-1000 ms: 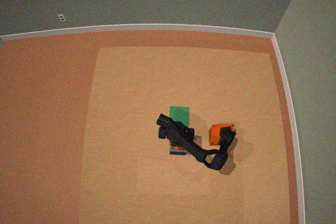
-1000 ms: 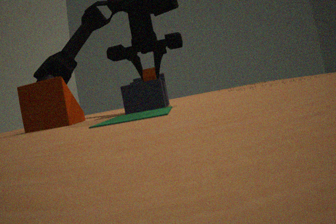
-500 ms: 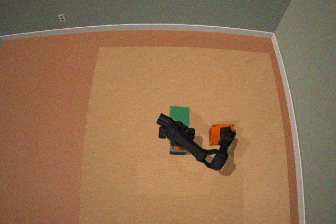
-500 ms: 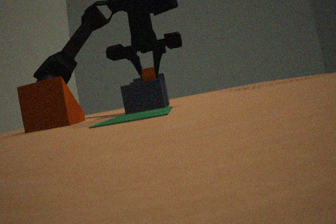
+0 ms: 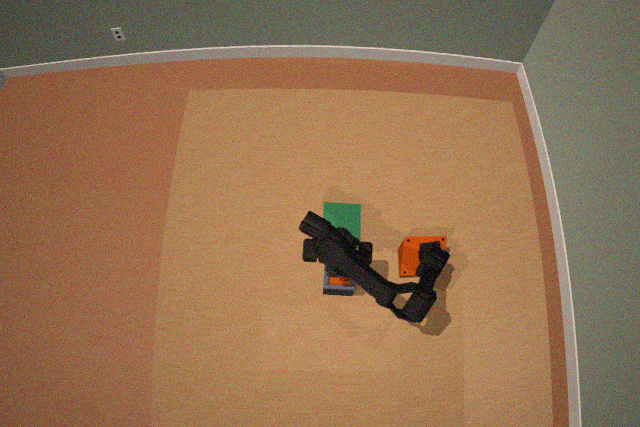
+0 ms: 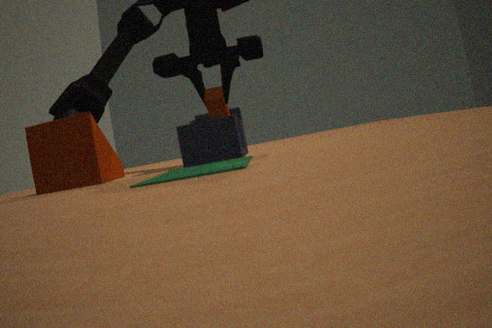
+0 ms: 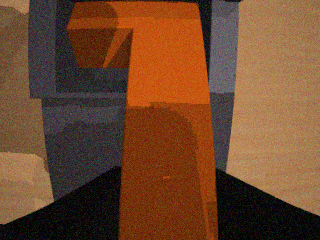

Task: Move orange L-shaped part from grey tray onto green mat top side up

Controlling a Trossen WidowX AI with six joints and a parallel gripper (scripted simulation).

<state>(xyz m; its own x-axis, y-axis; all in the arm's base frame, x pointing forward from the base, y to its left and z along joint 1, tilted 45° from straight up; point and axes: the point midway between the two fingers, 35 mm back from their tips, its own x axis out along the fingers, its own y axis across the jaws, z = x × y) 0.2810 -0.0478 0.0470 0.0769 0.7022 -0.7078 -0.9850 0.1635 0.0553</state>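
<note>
Right now the green mat is 30 mm behind my gripper tip, 140 mm to the right of it and 110 mm below it. Also, from my gripper tip: orange L-shaped part 10 mm behind, 40 mm to the left, 30 mm below.
</note>
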